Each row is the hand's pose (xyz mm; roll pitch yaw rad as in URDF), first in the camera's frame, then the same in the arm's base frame.
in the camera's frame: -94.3 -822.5 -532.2 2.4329 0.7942 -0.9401
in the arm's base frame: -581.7 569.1 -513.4 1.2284 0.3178 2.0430
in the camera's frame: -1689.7 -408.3 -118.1 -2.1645 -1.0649 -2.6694
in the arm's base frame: 673.2 205.8 573.6 0.6830 -0.9722 -1.7691
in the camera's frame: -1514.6 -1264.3 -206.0 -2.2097 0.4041 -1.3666
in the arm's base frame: 27.4 719.4 874.1 3.1288 -0.1766 2.2103
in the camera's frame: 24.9 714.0 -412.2 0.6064 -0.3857 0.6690
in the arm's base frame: 285.7 -377.1 -1374.7 0.6200 0.7055 -1.9138
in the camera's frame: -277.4 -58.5 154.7 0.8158 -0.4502 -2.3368
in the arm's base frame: -175.3 -391.6 -482.1 -0.5035 -1.4358 2.5991
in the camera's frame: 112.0 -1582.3 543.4 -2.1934 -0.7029 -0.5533
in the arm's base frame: -1548.5 59.5 249.8 3.1075 -0.0597 -2.7251
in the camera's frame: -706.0 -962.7 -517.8 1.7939 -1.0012 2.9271
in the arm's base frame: -248.0 711.5 -1.1 -2.5894 -0.7703 -1.3152
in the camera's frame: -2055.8 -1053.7 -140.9 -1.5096 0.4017 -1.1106
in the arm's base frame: 521.5 620.9 1170.1 -2.5653 0.0204 2.3397
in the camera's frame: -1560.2 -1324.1 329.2 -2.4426 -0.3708 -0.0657
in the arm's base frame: -145.2 312.8 1185.5 3.1219 0.4700 -2.6919
